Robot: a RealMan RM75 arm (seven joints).
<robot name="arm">
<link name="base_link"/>
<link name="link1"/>
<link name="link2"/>
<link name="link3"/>
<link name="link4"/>
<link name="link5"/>
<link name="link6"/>
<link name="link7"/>
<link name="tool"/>
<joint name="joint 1" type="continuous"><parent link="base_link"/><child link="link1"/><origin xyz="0 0 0.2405" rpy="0 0 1.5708"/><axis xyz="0 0 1"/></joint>
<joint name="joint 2" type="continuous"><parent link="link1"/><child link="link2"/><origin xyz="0 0 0" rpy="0 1.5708 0"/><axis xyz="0 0 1"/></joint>
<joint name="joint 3" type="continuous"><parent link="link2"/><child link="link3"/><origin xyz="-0.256 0 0" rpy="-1.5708 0 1.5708"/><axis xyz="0 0 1"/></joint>
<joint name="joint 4" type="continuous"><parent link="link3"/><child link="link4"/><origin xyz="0 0 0" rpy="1.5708 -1.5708 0"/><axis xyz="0 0 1"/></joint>
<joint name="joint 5" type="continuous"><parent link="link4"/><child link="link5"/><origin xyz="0.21 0 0" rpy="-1.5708 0 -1.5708"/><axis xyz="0 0 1"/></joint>
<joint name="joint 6" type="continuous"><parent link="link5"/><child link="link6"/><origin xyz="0 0 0" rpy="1.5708 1.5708 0"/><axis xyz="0 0 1"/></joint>
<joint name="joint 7" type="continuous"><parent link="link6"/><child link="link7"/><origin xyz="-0.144 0 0" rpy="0 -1.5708 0"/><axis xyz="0 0 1"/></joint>
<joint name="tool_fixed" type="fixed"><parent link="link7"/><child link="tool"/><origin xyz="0 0 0" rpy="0 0 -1.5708"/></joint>
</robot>
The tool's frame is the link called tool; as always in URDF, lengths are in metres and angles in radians. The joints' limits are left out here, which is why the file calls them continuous.
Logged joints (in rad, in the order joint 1, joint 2, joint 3, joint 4, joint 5, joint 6, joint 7), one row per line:
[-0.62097, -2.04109, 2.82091, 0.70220, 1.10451, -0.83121, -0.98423]
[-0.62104, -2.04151, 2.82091, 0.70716, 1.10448, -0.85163, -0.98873]
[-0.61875, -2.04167, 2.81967, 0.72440, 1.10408, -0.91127, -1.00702]
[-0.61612, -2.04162, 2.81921, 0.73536, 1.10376, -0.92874, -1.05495]
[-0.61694, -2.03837, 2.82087, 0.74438, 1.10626, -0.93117, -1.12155]
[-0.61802, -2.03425, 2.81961, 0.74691, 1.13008, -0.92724, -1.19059]
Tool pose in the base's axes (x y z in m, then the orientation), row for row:
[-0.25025, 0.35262, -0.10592, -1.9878, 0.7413, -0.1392]
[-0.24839, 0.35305, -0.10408, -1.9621, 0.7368, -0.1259]
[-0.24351, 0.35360, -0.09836, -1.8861, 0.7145, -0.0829]
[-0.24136, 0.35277, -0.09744, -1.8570, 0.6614, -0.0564]
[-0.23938, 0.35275, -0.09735, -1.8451, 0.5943, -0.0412]
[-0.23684, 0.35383, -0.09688, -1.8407, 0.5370, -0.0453]
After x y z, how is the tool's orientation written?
As angles about the fixed x, y, z axes (roll, pitch, yaw), in radians.
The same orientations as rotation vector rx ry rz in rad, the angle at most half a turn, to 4 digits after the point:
[-1.8291, 0.6006, 0.6391]
[-1.8120, 0.5919, 0.6334]
[-1.7646, 0.5574, 0.6124]
[-1.7613, 0.5057, 0.5717]
[-1.7713, 0.4495, 0.5172]
[-1.7783, 0.4146, 0.4608]

